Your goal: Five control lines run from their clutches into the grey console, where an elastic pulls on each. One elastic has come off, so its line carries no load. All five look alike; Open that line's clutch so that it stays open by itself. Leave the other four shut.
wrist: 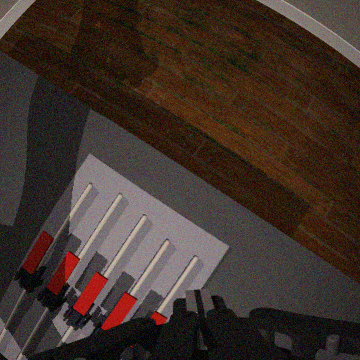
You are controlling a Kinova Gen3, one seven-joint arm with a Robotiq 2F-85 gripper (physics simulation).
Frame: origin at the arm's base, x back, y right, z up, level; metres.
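Seen in the pictures: gripper, fingertip midpoint: (196,303).
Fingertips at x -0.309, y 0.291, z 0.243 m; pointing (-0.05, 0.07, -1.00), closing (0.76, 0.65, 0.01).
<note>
Pixels of each thing's top centre, then the offset from my fingertips to it. "*": a spot on its surface instead. Level surfaces: height alone.
- light board, surface height: dz -0.330 m
- leftmost, top centre: (31,260) dz -0.274, dx -0.188, dy -0.167 m
- rightmost, surface spot: (159,318) * dz -0.274, dx +0.031, dy -0.106 m
- grey table top, surface height: dz -0.333 m
Five pale lines run side by side over a light board (210,245) in the lower left of the wrist view. Each has a red clutch lever: the leftmost (38,254), the second (63,274), the middle one (90,294), the fourth (120,312) and the rightmost (159,318), which is largely hidden by my gripper. Black clutch bodies (51,297) show under the left levers. The levers look alike and seem to lie along their lines; I cannot tell which line is slack. My gripper (196,303) is shut and empty, near the rightmost line's free end. The grey console cannot be made out.
A grey table top (260,270) surrounds the board. Brown plank flooring (200,100) lies beyond its edge, with a pale curved border (310,25) at the top right. Dark shadows of the arm fall across the floor, the table and the left of the board.
</note>
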